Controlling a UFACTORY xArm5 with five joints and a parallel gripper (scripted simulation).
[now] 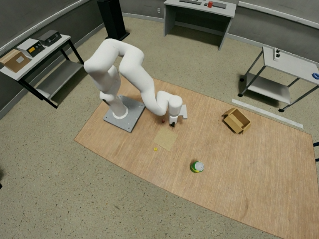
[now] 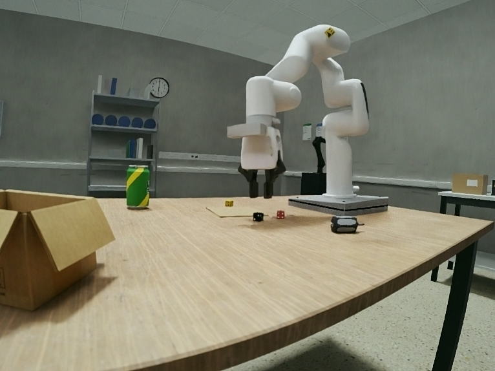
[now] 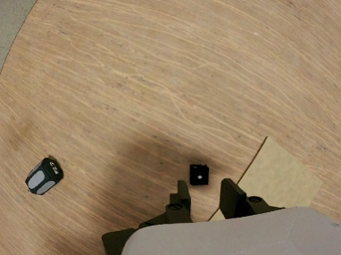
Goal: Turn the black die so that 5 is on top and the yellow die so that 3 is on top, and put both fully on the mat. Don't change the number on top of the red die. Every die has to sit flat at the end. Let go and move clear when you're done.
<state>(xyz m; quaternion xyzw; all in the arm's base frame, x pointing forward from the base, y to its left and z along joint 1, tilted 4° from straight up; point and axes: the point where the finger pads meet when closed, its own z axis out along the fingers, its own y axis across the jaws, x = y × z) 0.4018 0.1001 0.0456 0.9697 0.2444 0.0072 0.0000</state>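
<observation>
The black die is 70 mm below my hand and 10 mm ahead of it. Round my hand: small black device (180 mm to the left, 120 mm behind, 60 mm below); then tan mat (120 mm to the right, 70 mm below, 10 mm ahead); then red die (70 mm below, 70 mm behind).
</observation>
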